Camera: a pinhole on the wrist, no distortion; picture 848 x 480 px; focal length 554.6 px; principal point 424.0 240.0 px. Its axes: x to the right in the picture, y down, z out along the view. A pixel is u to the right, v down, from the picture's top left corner.
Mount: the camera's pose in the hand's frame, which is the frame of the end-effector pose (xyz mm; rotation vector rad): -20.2 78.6 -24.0 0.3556 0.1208 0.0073
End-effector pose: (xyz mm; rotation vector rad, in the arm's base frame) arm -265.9 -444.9 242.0 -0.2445 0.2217 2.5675
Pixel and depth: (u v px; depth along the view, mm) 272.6 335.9 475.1
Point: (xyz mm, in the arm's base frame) -242.2 -384.8 708.3
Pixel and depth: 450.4 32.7 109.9
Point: -273.1 -434.8 304.2
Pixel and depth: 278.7 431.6 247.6
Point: -290.3 -481.3 497.7
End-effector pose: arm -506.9 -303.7 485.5 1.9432 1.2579 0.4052
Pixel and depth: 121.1 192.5 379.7
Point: -433.7 -590.8 220.7
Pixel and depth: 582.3 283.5 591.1
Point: -129.7 -320.7 56.4
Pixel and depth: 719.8 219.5 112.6
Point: -413.9 -296.6 458.9
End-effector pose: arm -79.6 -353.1 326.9 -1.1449 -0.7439 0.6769
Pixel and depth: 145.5 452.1 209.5
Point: -314.6 -295.1 285.1
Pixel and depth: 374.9 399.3 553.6
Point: -527.9 -44.0 423.7
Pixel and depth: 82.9 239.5 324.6
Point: -423.6 -342.8 405.4
